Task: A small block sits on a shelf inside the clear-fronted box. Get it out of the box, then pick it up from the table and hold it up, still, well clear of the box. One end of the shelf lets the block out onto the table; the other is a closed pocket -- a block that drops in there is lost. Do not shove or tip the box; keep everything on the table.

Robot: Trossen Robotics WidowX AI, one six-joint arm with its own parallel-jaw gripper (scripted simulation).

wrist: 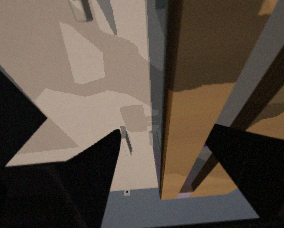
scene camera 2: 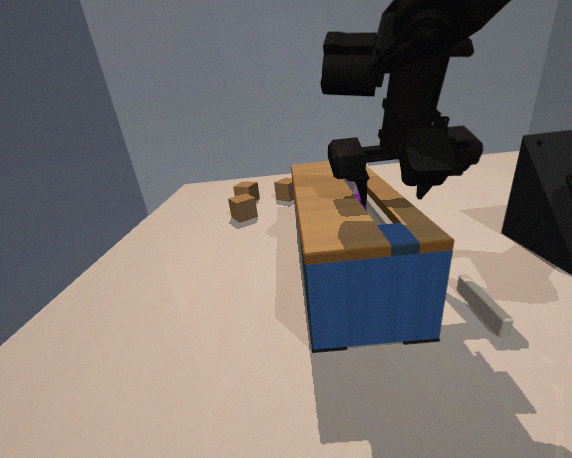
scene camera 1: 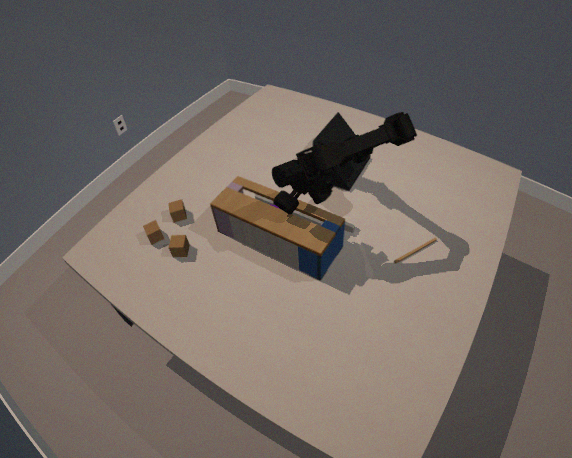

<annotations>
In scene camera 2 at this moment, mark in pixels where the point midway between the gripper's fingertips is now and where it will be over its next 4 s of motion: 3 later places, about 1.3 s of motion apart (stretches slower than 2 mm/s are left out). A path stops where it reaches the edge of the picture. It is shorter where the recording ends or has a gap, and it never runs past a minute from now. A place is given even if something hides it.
My gripper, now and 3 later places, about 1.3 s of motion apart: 390,200; 382,202; 368,187; 374,149
</annotations>
